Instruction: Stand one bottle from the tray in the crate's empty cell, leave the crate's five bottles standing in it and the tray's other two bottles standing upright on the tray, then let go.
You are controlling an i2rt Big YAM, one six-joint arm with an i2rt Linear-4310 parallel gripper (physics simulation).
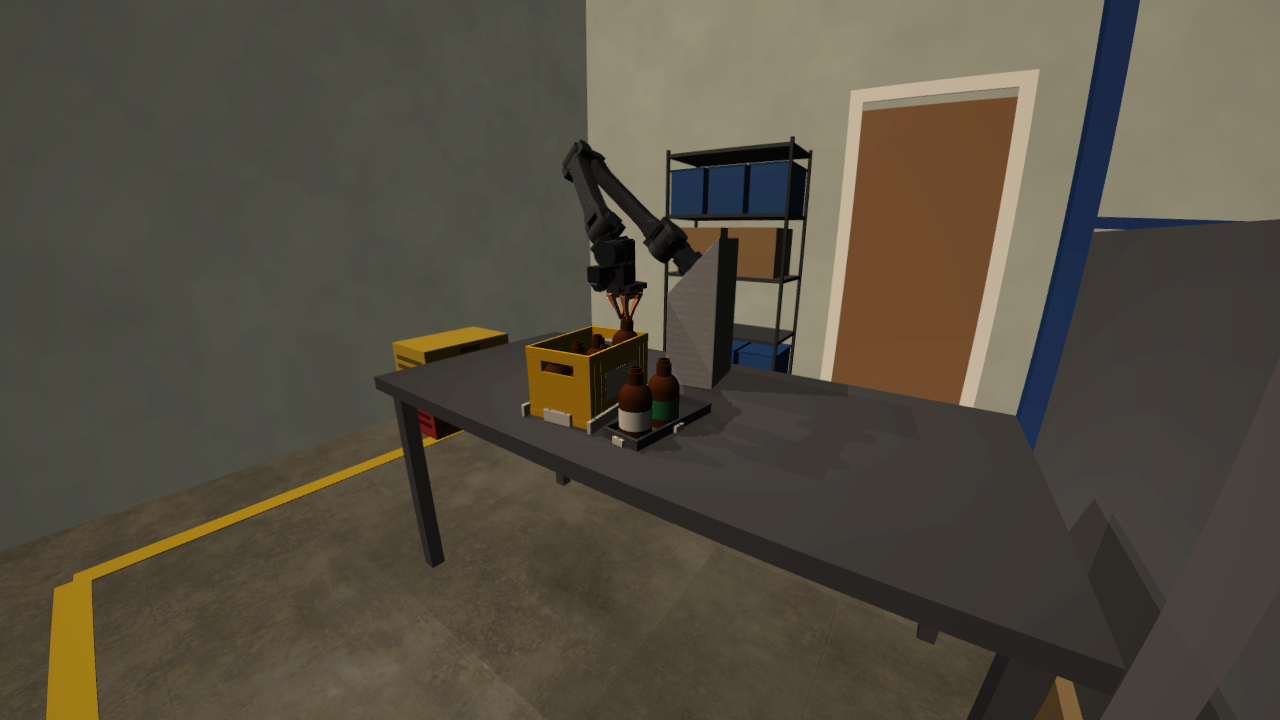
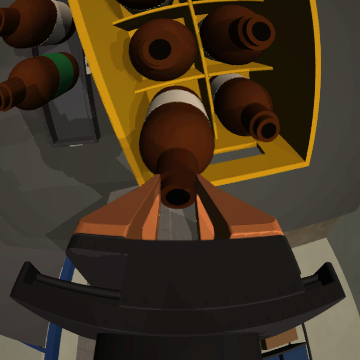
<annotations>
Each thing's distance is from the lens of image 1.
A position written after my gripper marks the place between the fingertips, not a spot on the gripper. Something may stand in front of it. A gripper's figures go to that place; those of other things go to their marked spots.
my gripper (image 1: 625, 319): 111 cm
green-labelled bottle (image 1: 664, 386): 93 cm
</annotations>
